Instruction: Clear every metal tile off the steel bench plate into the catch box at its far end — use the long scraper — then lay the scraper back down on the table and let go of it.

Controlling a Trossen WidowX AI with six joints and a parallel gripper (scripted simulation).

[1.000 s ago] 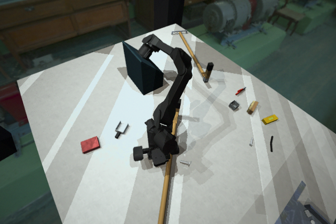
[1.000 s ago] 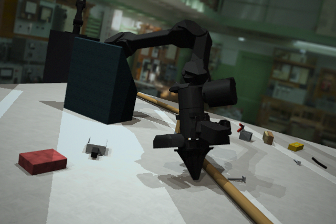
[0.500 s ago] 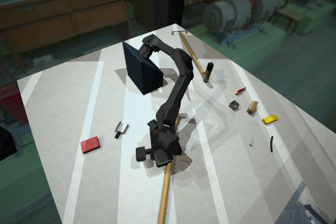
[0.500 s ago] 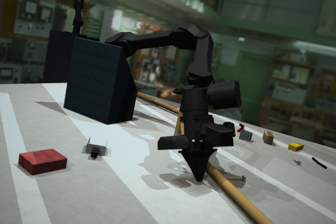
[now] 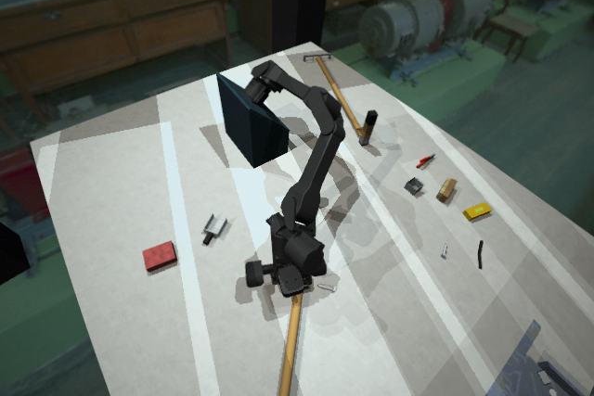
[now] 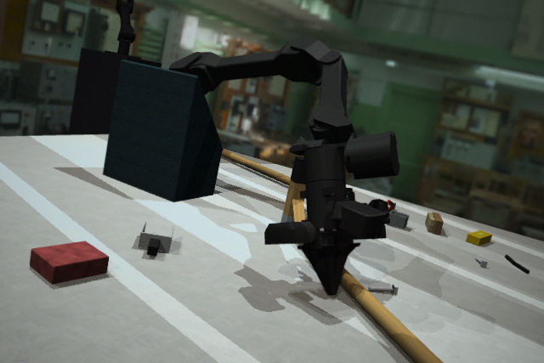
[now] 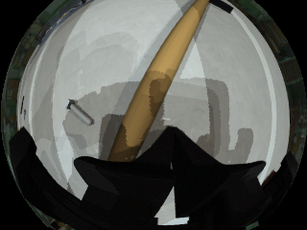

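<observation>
The long scraper is 30 mm ahead of my gripper tip and 60 mm above it. The rest, counted from my gripper tip: grey box (20 mm ahead, 530 mm to the left); grey bracket (260 mm behind, 50 mm to the right); red block (290 mm behind, 190 mm to the right, 10 mm above).
</observation>
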